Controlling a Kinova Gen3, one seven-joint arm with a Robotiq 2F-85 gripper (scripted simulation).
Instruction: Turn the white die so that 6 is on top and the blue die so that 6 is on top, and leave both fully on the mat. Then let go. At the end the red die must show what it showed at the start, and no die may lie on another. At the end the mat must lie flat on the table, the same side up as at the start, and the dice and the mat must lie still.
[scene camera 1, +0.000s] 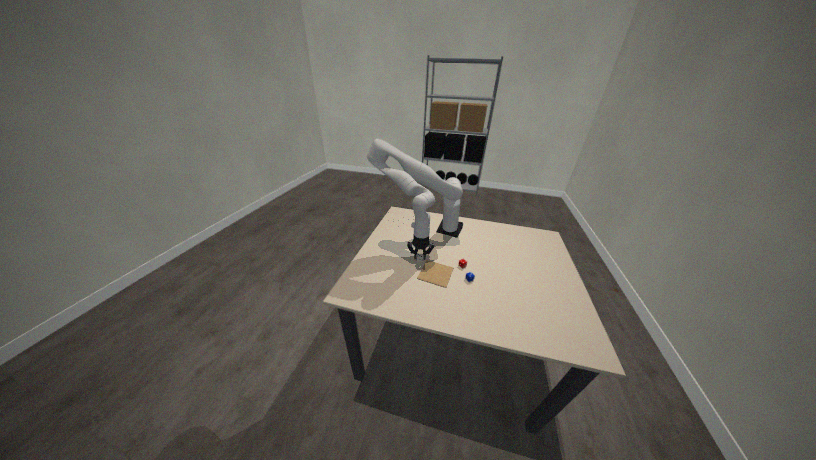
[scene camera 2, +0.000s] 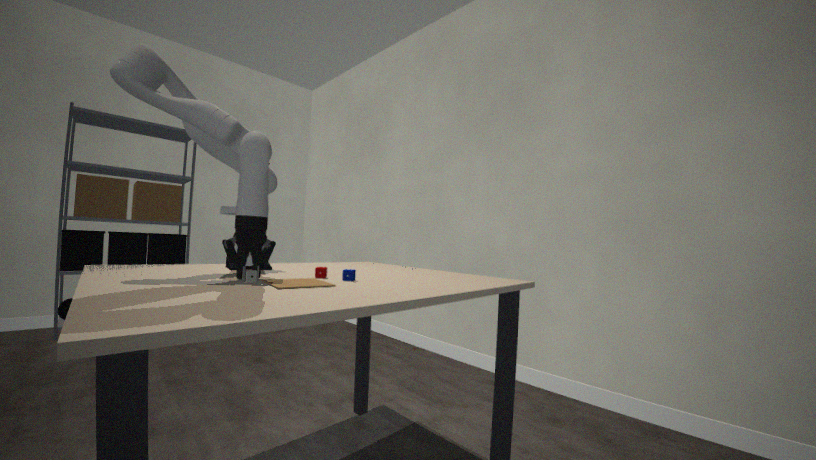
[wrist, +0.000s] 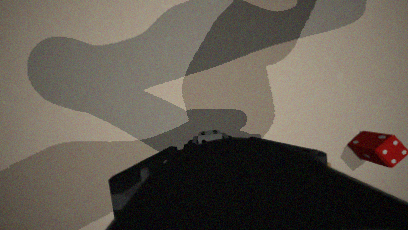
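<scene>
Gripper (scene camera 2: 248, 281) visible, in the wrist view (wrist: 209, 141) too.
</scene>
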